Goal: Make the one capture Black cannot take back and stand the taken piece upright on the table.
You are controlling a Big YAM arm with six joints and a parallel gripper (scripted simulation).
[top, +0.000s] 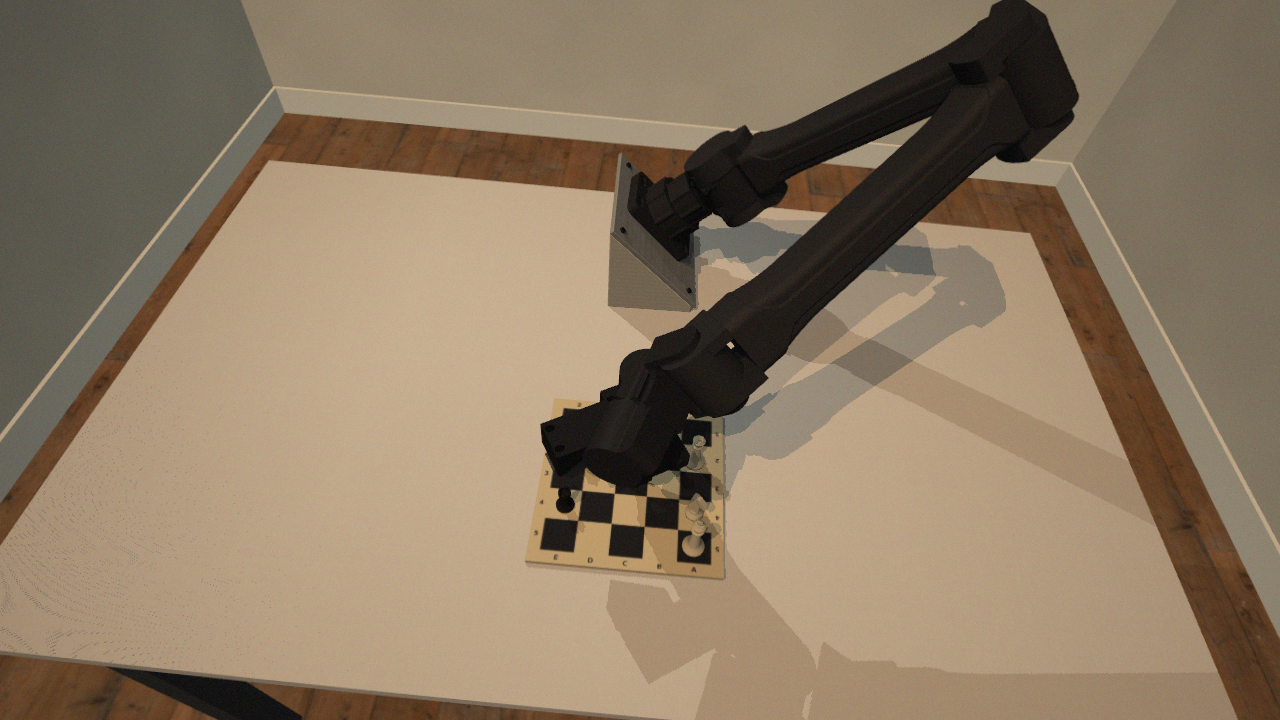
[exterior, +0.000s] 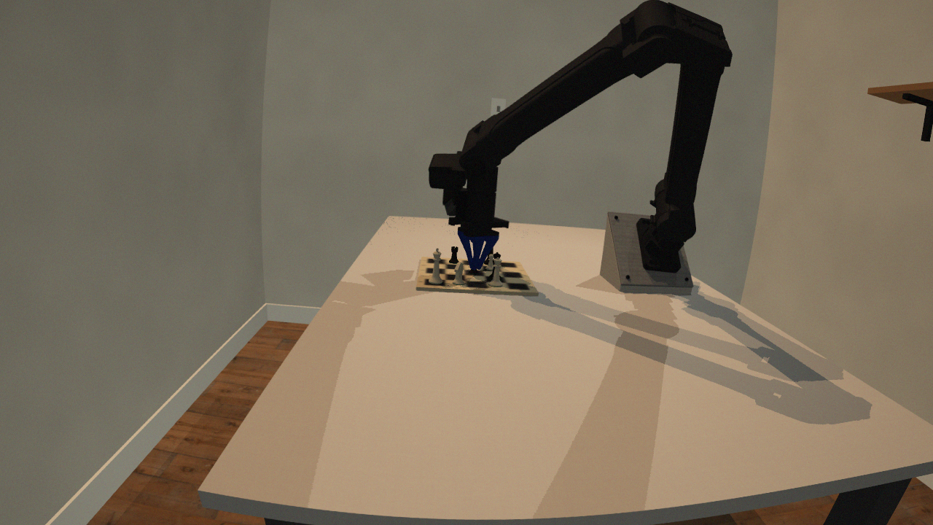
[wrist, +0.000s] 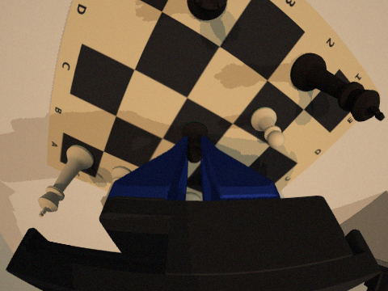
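Right now my hand is 2 cm above the chessboard and 1 cm to the left of it. Also, from my hand: white pawn 4 cm to the right, 3 cm behind; then black pawn right at my hand; then black king 8 cm to the right, 4 cm behind, 1 cm above.
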